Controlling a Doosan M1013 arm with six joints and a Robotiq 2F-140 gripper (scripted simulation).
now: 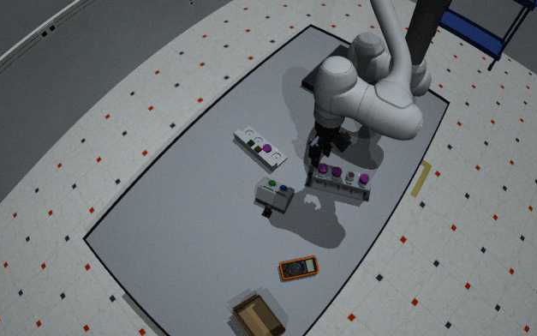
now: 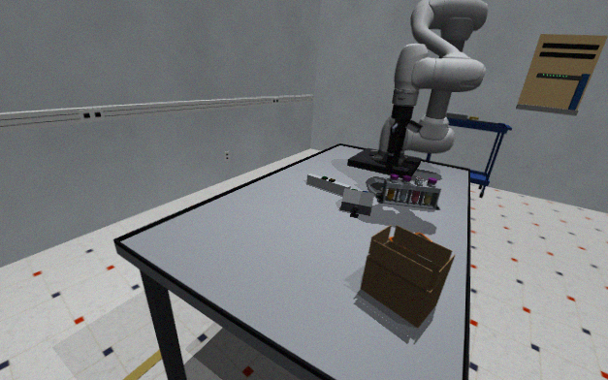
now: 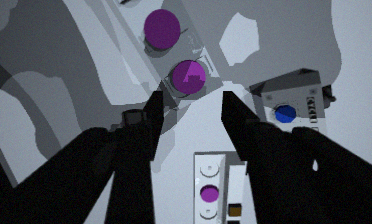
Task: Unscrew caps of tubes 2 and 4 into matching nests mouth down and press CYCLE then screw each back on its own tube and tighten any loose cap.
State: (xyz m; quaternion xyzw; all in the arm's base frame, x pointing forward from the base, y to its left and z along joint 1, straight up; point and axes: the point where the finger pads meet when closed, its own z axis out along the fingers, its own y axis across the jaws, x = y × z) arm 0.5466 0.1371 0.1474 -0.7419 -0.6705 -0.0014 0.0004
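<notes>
My hand is 7 cm to the right of the purple cap, 7 cm above it and 2 cm past it. Round my hand: green key: 14 cm ahead, 12 cm below, 10 cm to the right; blue key: 13 cm ahead, 12 cm below, 5 cm to the right; key housing: 15 cm ahead, 13 cm below, 8 cm to the right.
</notes>
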